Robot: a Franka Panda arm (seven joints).
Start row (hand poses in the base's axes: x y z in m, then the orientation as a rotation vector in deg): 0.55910, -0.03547, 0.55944, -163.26, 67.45, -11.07
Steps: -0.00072, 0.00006, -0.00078, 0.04, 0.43, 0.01; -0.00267, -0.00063, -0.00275, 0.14, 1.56, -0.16; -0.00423, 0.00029, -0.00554, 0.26, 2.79, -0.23; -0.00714, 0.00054, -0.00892, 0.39, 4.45, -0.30; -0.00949, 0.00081, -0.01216, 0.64, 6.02, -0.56; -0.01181, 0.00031, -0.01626, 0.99, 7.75, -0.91; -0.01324, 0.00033, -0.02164, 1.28, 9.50, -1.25; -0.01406, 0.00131, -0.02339, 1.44, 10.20, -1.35; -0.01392, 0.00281, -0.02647, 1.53, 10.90, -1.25
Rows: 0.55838, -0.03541, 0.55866, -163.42, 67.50, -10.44; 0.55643, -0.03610, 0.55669, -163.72, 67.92, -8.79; 0.55487, -0.03518, 0.55390, -164.08, 68.21, -6.98; 0.55196, -0.03493, 0.55052, -164.59, 68.55, -4.54; 0.54961, -0.03466, 0.54728, -164.82, 69.11, -2.15; 0.54729, -0.03516, 0.54318, -164.93, 69.79, 0.54; 0.54586, -0.03514, 0.53780, -165.08, 70.47, 3.23; 0.54504, -0.03416, 0.53605, -165.10, 70.67, 4.34; 0.54518, -0.03266, 0.53297, -165.30, 70.59, 5.42
